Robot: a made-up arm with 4 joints. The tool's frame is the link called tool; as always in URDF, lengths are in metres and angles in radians. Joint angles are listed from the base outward. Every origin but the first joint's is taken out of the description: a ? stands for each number. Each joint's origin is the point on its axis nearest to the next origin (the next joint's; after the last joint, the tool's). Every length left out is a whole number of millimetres.
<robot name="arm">
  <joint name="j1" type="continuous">
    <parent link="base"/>
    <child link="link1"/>
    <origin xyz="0.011 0.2 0.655" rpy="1.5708 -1.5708 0"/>
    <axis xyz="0 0 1"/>
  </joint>
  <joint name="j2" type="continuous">
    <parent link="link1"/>
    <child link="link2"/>
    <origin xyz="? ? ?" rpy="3.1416 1.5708 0"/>
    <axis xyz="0 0 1"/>
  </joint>
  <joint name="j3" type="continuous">
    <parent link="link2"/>
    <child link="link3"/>
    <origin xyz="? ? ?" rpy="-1.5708 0 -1.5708"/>
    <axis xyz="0 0 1"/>
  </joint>
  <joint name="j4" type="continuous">
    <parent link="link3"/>
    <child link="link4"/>
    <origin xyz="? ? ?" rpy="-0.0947 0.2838 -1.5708"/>
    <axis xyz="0 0 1"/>
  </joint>
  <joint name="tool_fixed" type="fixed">
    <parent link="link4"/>
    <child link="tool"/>
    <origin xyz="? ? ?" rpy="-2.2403 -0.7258 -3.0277"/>
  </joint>
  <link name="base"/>
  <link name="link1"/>
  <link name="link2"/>
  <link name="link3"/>
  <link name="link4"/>
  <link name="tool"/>
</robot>
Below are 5 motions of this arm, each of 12 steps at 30 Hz.
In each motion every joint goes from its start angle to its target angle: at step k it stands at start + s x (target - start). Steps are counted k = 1, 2, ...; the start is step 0. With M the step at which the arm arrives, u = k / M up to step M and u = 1 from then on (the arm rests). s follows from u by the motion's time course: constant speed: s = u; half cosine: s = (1 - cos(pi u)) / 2; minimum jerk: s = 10 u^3 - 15 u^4 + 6 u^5.
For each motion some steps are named. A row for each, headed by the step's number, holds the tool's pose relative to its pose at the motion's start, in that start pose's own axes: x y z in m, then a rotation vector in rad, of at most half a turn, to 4 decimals.
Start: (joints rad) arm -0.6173 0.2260 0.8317 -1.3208
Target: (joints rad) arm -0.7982 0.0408 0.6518 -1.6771
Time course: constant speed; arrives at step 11
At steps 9, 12:
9: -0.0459 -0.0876 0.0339 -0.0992 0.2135 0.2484
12: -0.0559 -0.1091 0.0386 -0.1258 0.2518 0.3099

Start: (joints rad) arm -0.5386 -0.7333 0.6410 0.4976
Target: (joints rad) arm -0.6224 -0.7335 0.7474 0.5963
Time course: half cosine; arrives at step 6
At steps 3, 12:
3: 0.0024 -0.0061 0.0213 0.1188 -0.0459 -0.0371
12: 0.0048 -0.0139 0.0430 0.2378 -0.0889 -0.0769

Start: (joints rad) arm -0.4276 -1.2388 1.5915 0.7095
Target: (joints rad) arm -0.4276 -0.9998 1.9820 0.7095
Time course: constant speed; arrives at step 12
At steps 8, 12:
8: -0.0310 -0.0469 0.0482 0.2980 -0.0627 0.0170
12: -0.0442 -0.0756 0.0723 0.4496 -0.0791 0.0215

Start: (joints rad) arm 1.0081 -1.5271 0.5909 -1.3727
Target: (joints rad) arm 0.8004 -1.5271 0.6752 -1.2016
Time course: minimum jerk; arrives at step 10
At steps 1, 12:
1: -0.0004 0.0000 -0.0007 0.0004 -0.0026 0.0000
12: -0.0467 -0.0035 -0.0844 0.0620 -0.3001 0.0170

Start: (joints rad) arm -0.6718 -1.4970 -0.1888 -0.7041
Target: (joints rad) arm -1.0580 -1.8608 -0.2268 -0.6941
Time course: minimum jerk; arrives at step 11
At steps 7, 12:
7: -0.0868 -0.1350 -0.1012 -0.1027 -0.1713 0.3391
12: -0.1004 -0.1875 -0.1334 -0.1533 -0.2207 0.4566

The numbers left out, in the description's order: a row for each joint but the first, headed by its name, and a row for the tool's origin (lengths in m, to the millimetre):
j2: 0.091 -0.029 0
j3: -0.455 0.132 0
j4: 0.005 0.048 0
tool: 0.005 0.069 0

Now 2 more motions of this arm.
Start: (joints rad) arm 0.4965 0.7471 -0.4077 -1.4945
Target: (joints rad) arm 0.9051 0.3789 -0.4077 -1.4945
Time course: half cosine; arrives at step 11
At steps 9, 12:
9: -0.0551 -0.0859 -0.1027 -0.4549 -0.0129 0.2190
12: -0.0593 -0.0966 -0.1067 -0.4925 -0.0090 0.2409

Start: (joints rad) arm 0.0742 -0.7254 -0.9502 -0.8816
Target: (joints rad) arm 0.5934 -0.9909 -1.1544 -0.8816
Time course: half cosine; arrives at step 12
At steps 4, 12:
4: -0.0197 -0.0537 0.0276 -0.0716 0.1053 0.1314
12: -0.0235 -0.2276 0.1321 -0.2528 0.3906 0.5495

